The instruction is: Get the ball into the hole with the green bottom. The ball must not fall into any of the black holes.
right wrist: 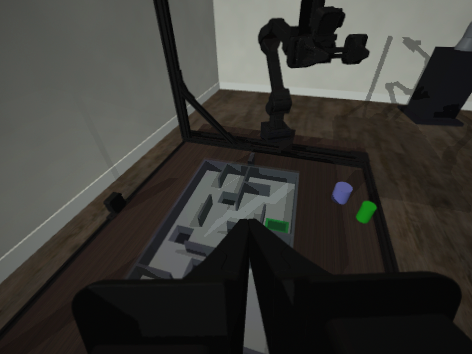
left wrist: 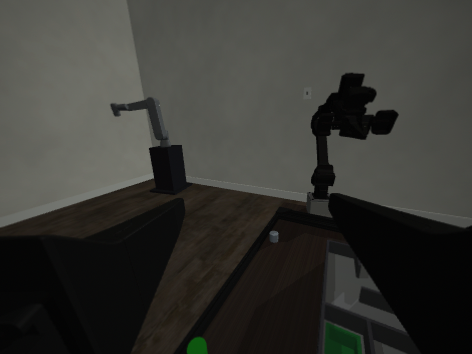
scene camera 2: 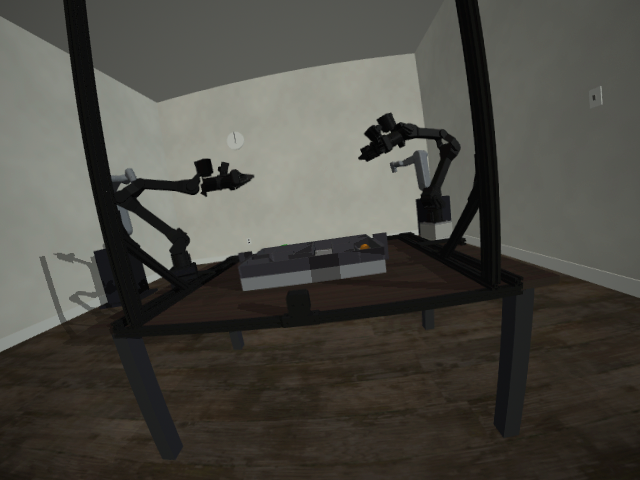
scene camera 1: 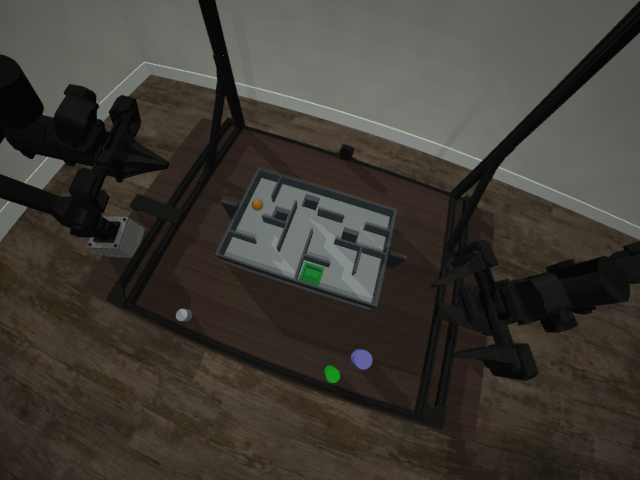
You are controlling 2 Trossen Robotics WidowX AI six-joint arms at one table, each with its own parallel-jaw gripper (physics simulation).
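The orange ball (scene camera 1: 257, 204) (scene camera 2: 364, 246) rests on the maze floor near the upper-left corner in scene camera 1, left of a black hole (scene camera 1: 281, 214). Two more black holes (scene camera 1: 310, 201) (scene camera 1: 349, 235) lie to the right. The green-bottomed hole (scene camera 1: 311, 273) (left wrist: 343, 340) (right wrist: 277, 226) is at the lower wall. The grey maze box (scene camera 1: 258, 268) (scene camera 2: 273, 281) sits on the table with end tabs (scene camera 1: 229, 206) (scene camera 1: 397, 259). My left gripper (scene camera 1: 444, 320) (scene camera 2: 253, 176) (left wrist: 255, 202) is open and empty, away from the box. My right gripper (scene camera 1: 168, 165) (scene camera 2: 360, 158) (right wrist: 247, 226) is shut and empty, above and beside the box's ball end.
A purple cylinder (scene camera 1: 361, 359) (right wrist: 342, 193) and a green cylinder (scene camera 1: 332, 374) (right wrist: 366, 212) (left wrist: 197, 345) stand near the lower-right table edge in scene camera 1. A white cylinder (scene camera 1: 183, 314) (left wrist: 274, 237) is at the lower left. Black frame posts rise at the sides.
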